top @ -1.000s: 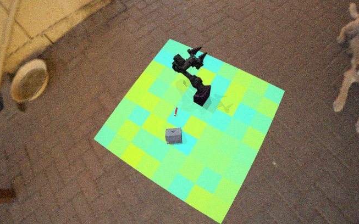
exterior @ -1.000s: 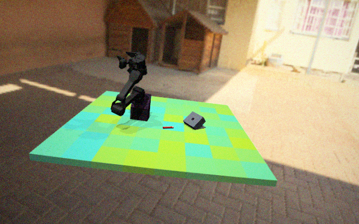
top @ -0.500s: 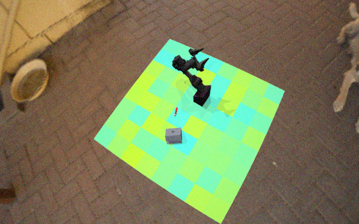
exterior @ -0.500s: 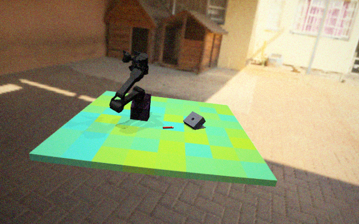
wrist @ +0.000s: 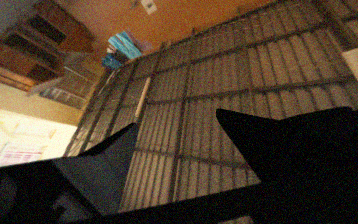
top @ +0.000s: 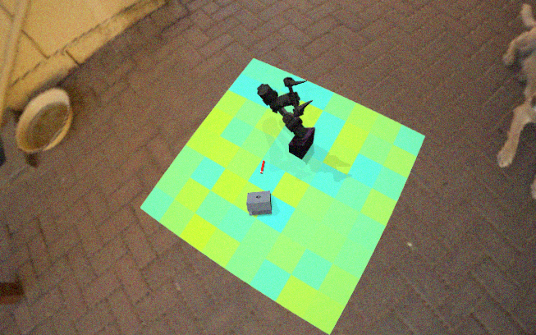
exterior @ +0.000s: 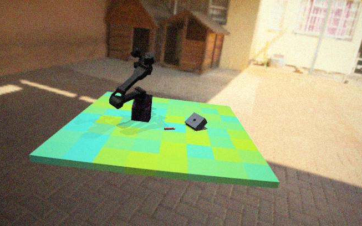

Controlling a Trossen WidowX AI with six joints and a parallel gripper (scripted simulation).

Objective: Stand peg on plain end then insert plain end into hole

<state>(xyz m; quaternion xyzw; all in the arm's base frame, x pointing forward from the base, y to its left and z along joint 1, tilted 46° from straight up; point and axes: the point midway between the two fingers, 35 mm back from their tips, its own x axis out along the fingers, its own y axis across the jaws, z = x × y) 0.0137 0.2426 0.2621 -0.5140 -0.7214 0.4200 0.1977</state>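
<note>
Right now the red peg is 51 cm below my gripper tip, 29 cm ahead of it and 14 cm to the right of it. Also, from my gripper tip: grey sloped panel 48 cm below, 47 cm ahead, 5 cm to the right.
</note>
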